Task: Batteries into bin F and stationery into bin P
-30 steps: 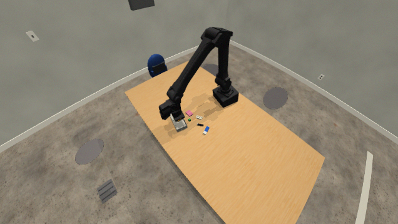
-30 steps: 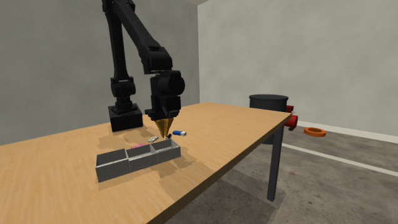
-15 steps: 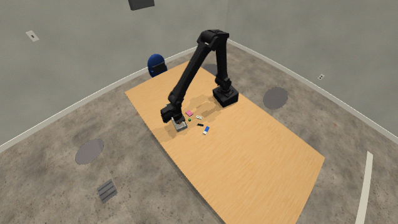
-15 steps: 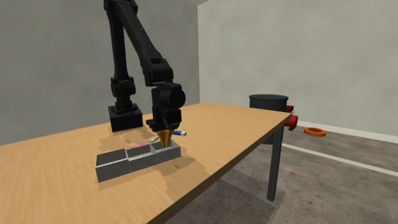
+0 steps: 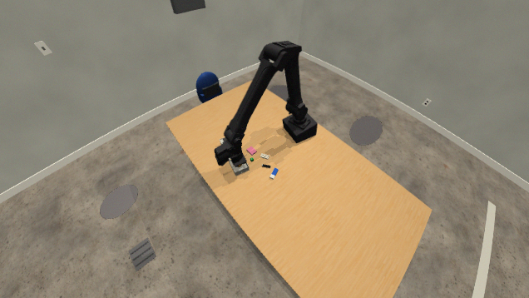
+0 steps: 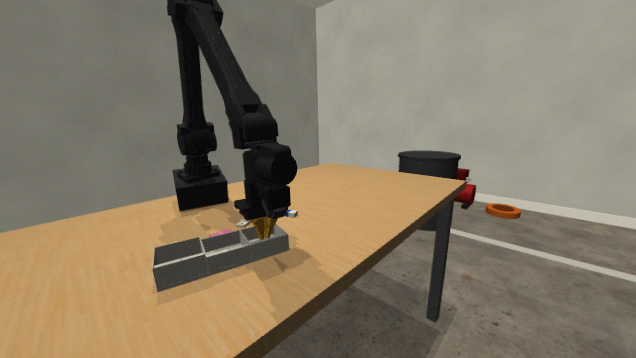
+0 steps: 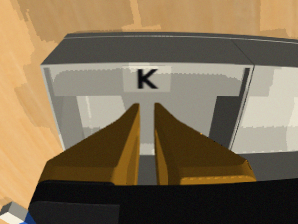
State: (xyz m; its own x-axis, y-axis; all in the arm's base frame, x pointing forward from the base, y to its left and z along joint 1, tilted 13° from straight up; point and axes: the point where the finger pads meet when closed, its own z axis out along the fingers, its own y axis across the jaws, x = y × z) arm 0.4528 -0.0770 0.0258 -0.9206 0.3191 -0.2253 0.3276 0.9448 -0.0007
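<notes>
The black battery is 11 cm to the left of my hand, 11 cm behind it and 2 cm below it. The rest, counted from my hand: green ball: 8 cm behind, 2 cm to the left, 2 cm below; then bin rack: 8 cm to the right, 3 cm behind; then pink eraser block: 13 cm behind, 3 cm to the right, 2 cm below.
</notes>
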